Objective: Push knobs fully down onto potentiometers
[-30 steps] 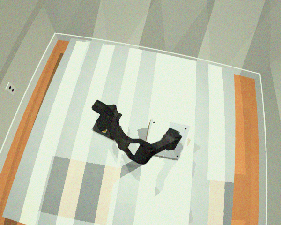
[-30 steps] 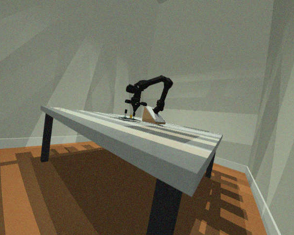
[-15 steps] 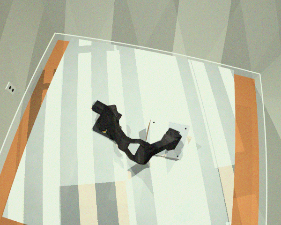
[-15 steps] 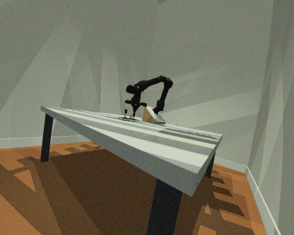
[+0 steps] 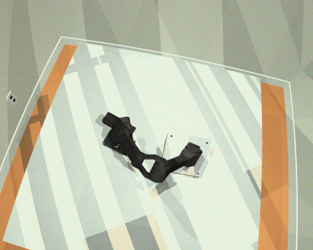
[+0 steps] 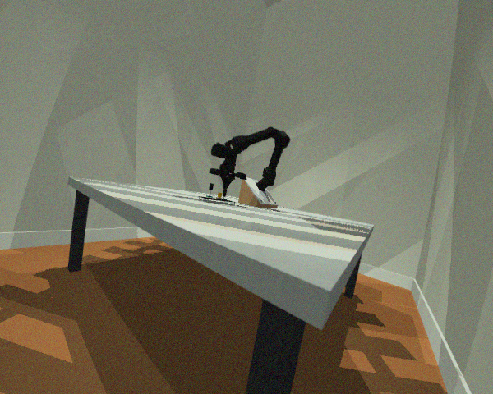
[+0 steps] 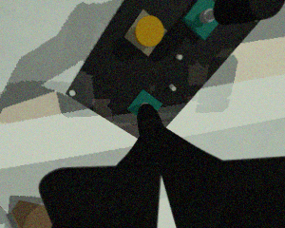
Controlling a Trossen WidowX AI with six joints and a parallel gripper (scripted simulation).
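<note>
My gripper tip is now 90 mm short of the teal potentiometer and 10 mm above it.
</note>
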